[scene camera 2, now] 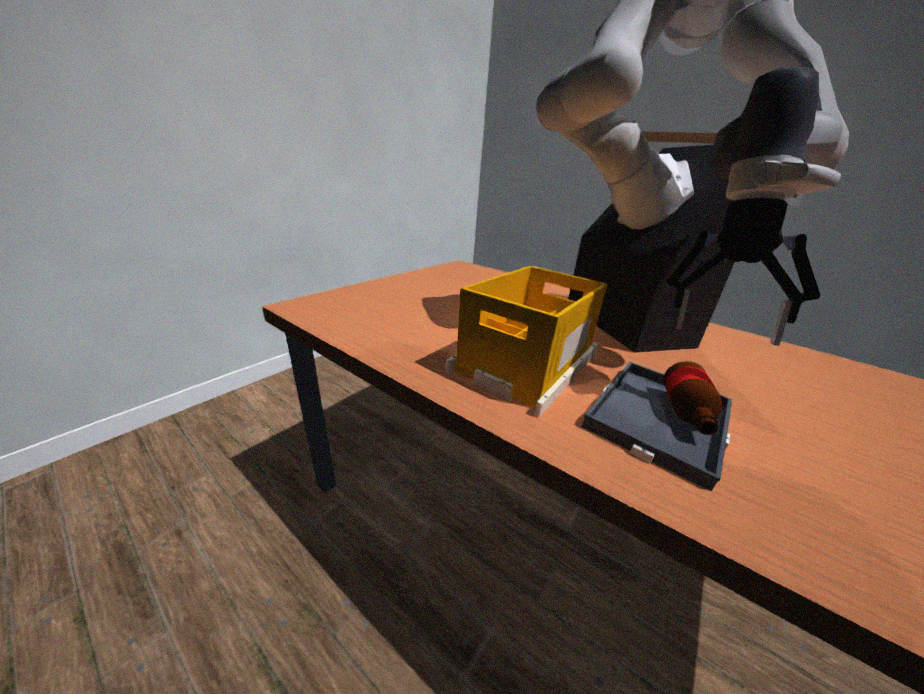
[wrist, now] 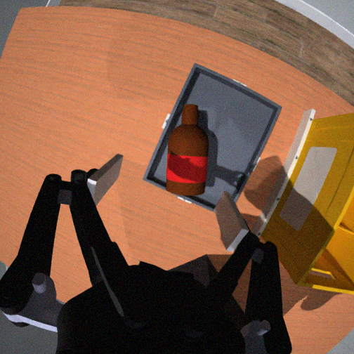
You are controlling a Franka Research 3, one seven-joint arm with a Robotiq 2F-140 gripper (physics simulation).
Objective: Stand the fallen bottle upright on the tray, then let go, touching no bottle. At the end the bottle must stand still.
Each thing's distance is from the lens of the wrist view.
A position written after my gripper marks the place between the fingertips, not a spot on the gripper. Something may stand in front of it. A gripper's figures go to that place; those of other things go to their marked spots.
my gripper (wrist: 171, 184): 0.20 m
brown bottle (wrist: 187, 152): 0.27 m
white rail (wrist: 304, 125): 0.41 m
The marked spots on the white rail and the brown bottle are 0.26 m apart.
